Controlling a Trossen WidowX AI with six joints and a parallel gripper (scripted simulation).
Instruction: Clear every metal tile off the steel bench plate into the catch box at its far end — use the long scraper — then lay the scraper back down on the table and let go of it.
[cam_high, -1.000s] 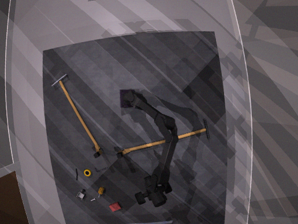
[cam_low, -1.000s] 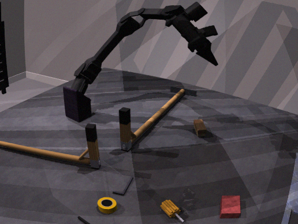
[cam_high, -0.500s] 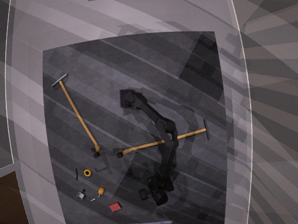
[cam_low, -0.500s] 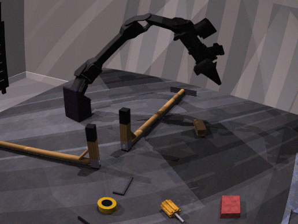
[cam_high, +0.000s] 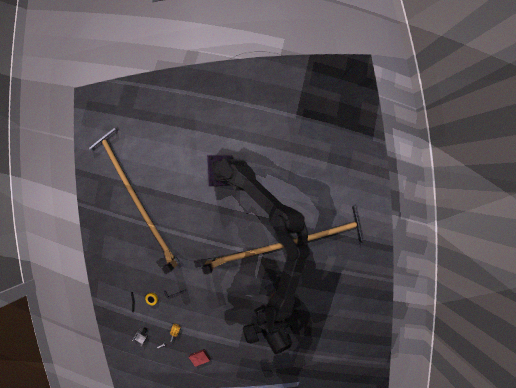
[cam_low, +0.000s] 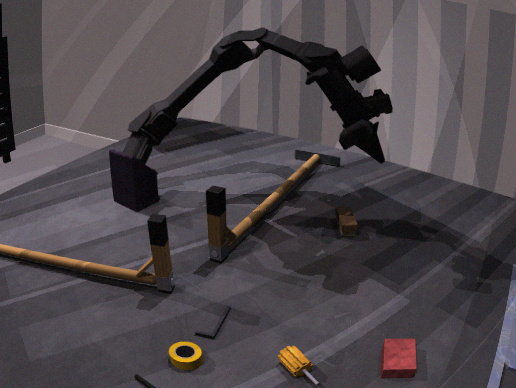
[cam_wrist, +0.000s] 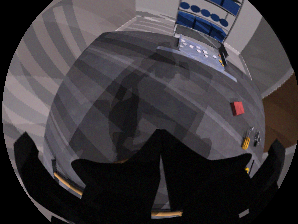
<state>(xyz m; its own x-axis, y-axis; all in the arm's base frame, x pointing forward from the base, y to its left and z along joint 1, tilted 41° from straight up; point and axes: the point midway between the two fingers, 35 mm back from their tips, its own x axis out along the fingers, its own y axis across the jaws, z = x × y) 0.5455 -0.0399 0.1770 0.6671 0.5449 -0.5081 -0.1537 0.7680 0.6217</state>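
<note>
Now: the wooden block 170 mm below my gripper tip, 80 mm behind it and 40 mm to the left of it. Also, from my gripper tip: yellow-handled tool: 420 mm to the right, 170 mm below, 20 mm ahead; then long wooden-handled scraper: 270 mm behind, 120 mm below, 80 mm to the left; then red block: 340 mm to the right, 170 mm below, 160 mm ahead.
</note>
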